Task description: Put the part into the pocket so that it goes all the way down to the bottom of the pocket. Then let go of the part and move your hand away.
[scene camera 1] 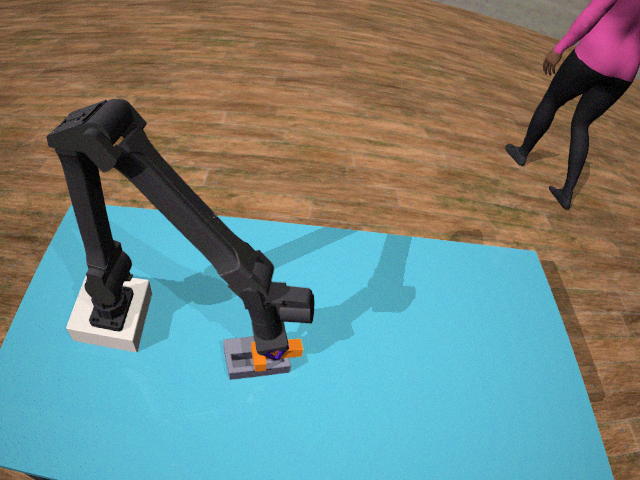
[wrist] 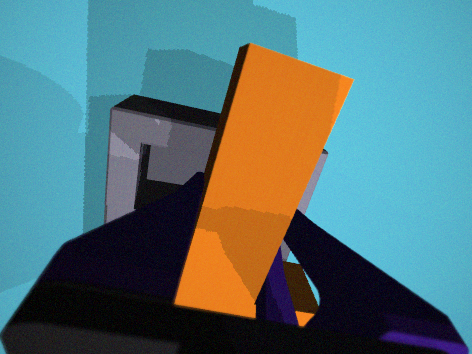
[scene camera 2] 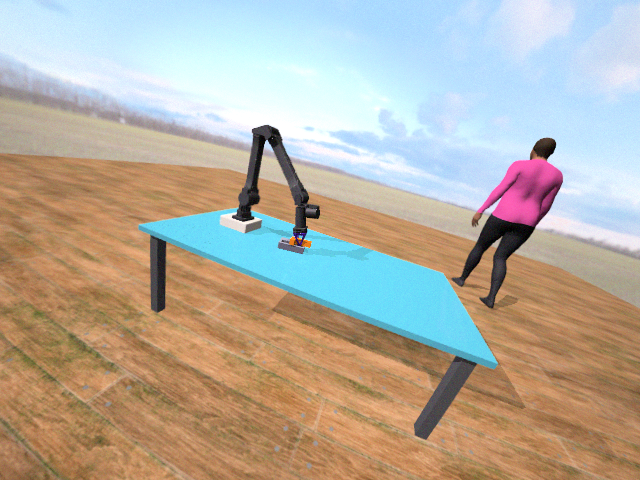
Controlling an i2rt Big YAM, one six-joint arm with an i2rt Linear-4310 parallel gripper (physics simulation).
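Observation:
The orange part has a long bar and an arm standing off to the side. My gripper is shut on it and points down. The grey block lies on the table under the part. Its pocket shows open at the left. The part overlaps the block's top and reaches past its right edge in the first scene view. In the wrist view the bar is turned at an angle to the pocket's walls. Part and fingers hide the rest of the pocket.
The arm's white base block stands on the blue table, left of the grey block. A person in a pink top stands on the floor beyond the table.

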